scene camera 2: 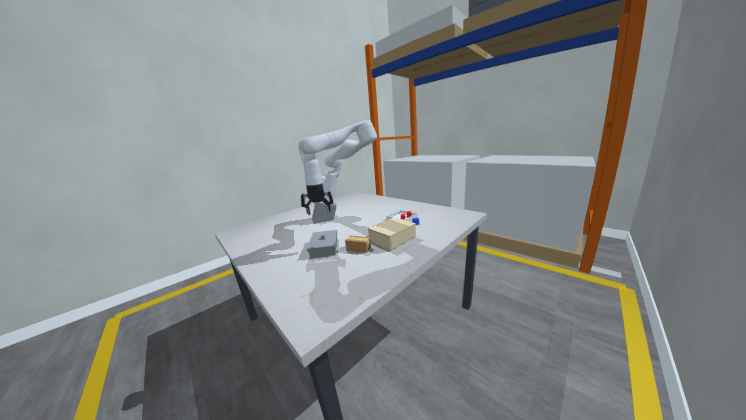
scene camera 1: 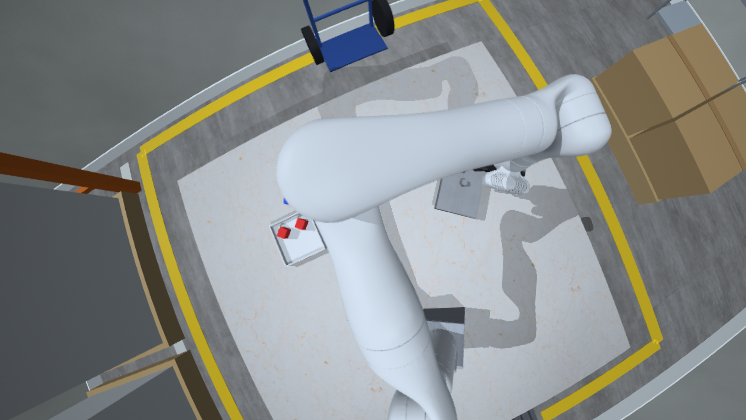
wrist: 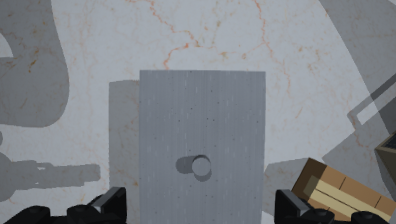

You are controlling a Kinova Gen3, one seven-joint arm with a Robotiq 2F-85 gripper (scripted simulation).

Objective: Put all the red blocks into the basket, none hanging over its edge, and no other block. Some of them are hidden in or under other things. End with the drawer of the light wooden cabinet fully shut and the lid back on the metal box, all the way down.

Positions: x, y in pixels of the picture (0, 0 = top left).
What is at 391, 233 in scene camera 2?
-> A light wooden cabinet.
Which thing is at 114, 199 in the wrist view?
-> My gripper.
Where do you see a lid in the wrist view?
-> At 188, 119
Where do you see a lid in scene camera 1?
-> At 454, 197
